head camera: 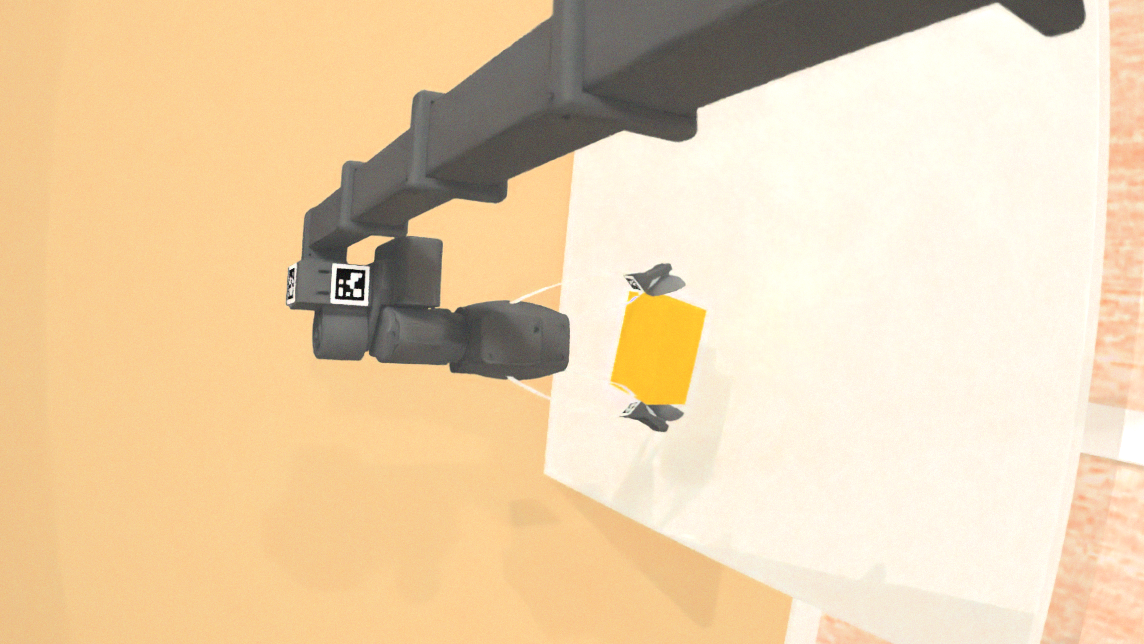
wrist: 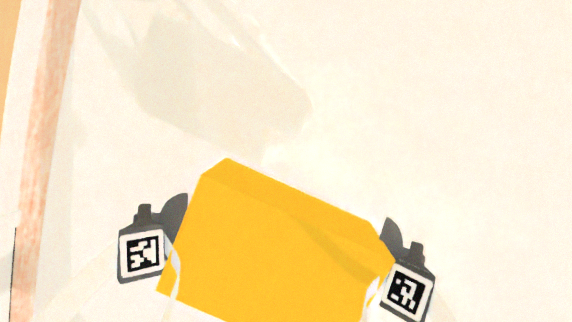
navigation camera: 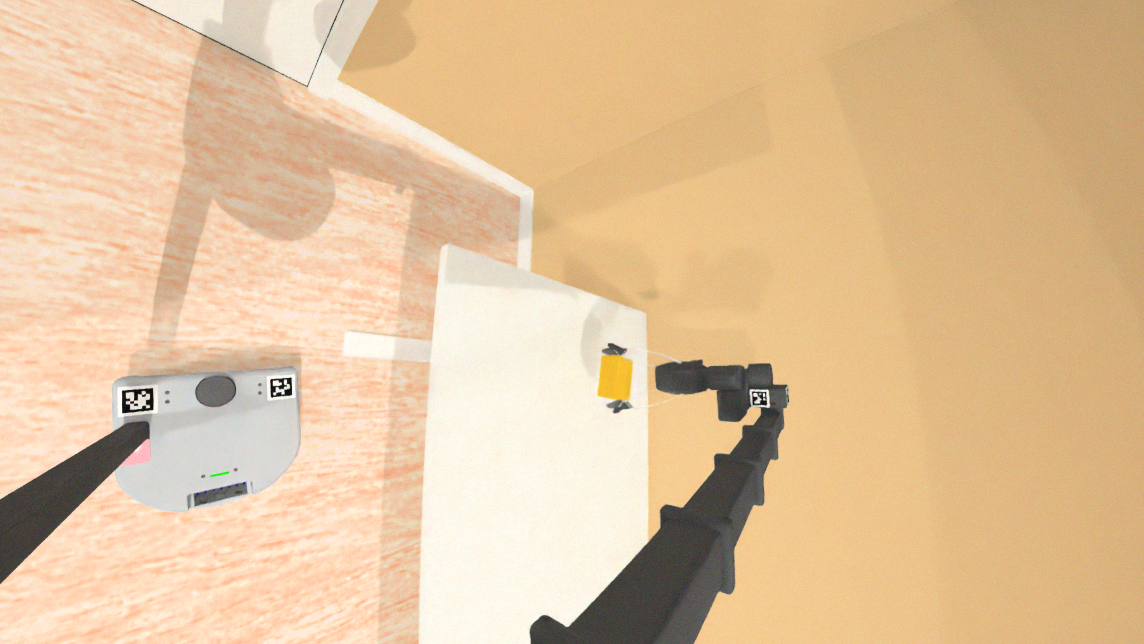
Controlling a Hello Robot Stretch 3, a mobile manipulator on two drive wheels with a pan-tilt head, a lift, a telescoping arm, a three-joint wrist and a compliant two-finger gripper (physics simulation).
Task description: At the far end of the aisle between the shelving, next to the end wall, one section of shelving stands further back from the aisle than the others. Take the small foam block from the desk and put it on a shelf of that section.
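Seen in the pictures: gripper, fingertip midpoint: (head camera: 680, 348) (wrist: 280, 228) (navigation camera: 605, 378); robot's base at its link origin: (navigation camera: 216, 389).
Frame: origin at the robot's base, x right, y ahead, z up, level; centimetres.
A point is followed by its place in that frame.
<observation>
The foam block (head camera: 659, 349) {y -1.8, x 60.5, z 86.5 cm} (navigation camera: 614, 377) {y -1.6, x 60.5, z 86.1 cm} (wrist: 280, 245) {y -2.3, x 65.0, z 86.8 cm} is yellow and box-shaped. It is between the two fingertips of my gripper (head camera: 658, 348) {y -2.2, x 63.8, z 81.4 cm} (navigation camera: 616, 378) {y -2.2, x 63.8, z 81.4 cm} (wrist: 282, 250) {y -2.2, x 63.8, z 81.4 cm}, which press against its two ends. The gripper is shut on it. The block is held above the white desk (head camera: 880, 320) {y -4.6, x 47.0, z 72.1 cm} (navigation camera: 528, 480) {y -21.6, x 46.8, z 72.1 cm} (wrist: 475, 125) {y -18.7, x 72.5, z 72.0 cm}, near the desk's wall-side edge, and its shadow lies apart from it on the desk top. In the wrist view the block is a little tilted and its lower part is cut off. The set-back shelving section does not show in these views.
The tan wall (head camera: 200, 120) {y -29.1, x 103.8, z 124.7 cm} (navigation camera: 840, 240) {y 28.8, x 110.8, z 131.0 cm} runs along the far side of the desk. My telescoping arm (head camera: 496, 120) {y -9.2, x 31.4, z 116.8 cm} (navigation camera: 680, 544) {y -8.3, x 22.0, z 115.0 cm} reaches over the desk. My base (navigation camera: 216, 440) {y -11.1, x -0.3, z 15.9 cm} stands on the wood-patterned floor (navigation camera: 320, 560) {y -55.9, x 21.6, z 0.1 cm}. A white panelled object (navigation camera: 264, 32) {y 100.9, x 4.6, z 14.4 cm} stands by the wall at the top left.
</observation>
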